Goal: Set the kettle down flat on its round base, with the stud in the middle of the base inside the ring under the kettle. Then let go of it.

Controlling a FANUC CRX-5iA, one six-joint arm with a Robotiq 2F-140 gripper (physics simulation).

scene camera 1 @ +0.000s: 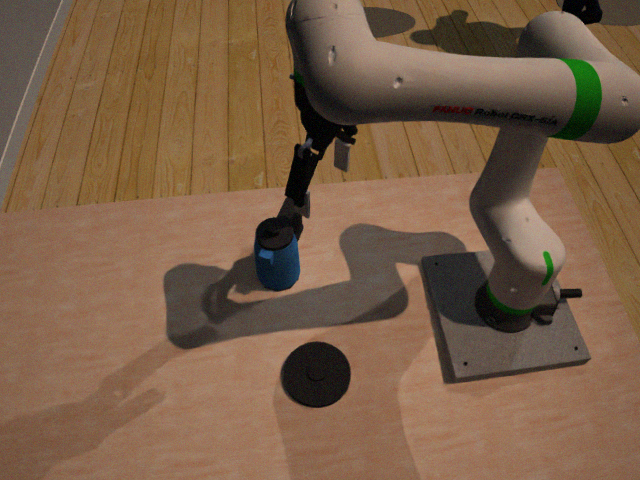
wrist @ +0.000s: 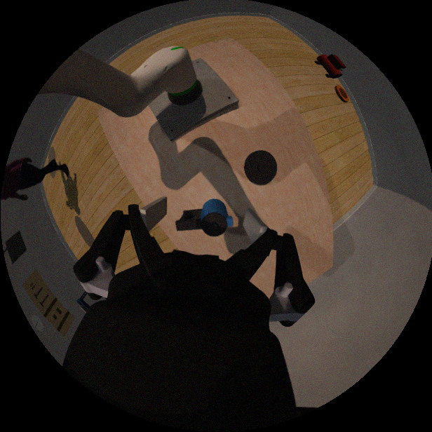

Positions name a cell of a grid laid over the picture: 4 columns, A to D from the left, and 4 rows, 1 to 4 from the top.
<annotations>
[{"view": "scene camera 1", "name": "gripper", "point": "C2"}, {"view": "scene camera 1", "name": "blue kettle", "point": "B3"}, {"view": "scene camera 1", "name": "round black base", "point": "B4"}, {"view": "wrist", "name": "gripper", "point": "B2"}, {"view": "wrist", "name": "blue kettle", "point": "B3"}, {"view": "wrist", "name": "round black base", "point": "C2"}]
</annotations>
